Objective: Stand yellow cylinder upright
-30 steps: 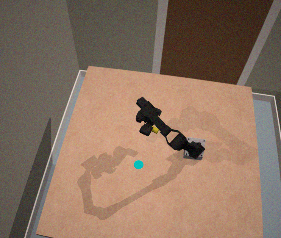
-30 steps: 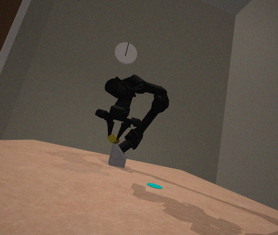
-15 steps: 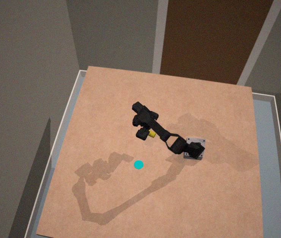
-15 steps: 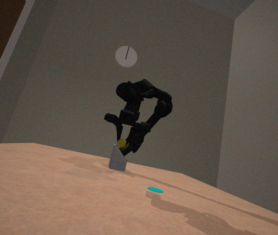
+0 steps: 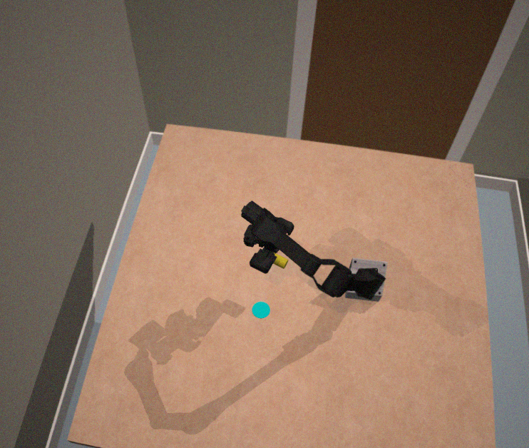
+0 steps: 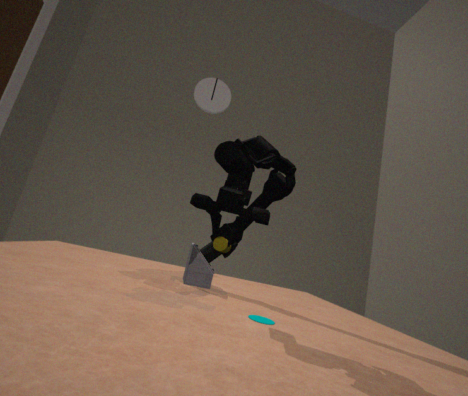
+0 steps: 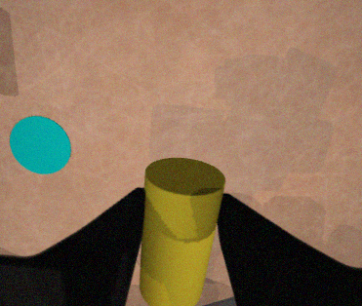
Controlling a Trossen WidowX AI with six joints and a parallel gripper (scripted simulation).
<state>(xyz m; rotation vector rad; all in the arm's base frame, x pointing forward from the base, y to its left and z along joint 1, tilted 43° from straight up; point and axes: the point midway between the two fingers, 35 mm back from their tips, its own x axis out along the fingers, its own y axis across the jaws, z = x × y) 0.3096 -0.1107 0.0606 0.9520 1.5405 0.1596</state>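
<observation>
The cyan circle lies 30 mm ahead of my gripper tip, 120 mm to the left of it and 140 mm below it. The rest, counted from my gripper tip: yellow tall cylinder (20 mm behind, 10 mm to the left).
</observation>
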